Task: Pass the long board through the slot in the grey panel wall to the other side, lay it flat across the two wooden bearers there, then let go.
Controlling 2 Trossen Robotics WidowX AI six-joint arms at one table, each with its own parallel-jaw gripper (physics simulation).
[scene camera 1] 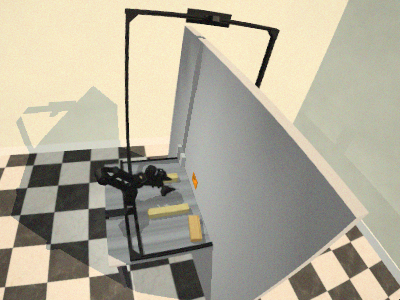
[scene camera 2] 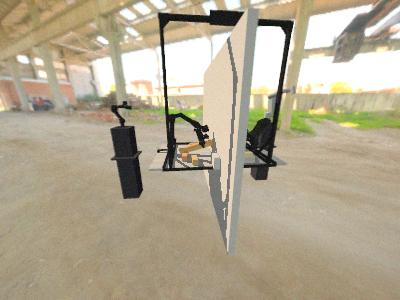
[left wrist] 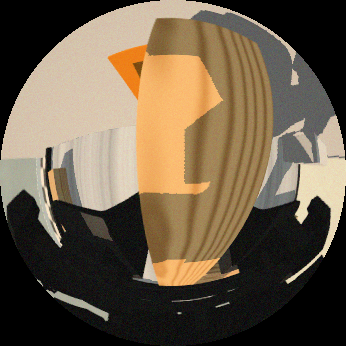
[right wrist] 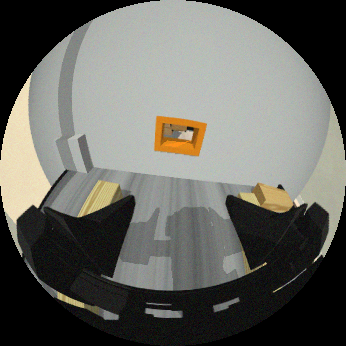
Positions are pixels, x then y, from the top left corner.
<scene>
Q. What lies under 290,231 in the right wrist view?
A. My right gripper.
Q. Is my right gripper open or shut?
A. Open.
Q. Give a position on a grey panel wall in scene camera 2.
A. At 227,82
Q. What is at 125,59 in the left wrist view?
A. An orange-framed slot.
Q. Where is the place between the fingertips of my left gripper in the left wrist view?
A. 179,186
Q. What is my right gripper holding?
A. Nothing.
</scene>
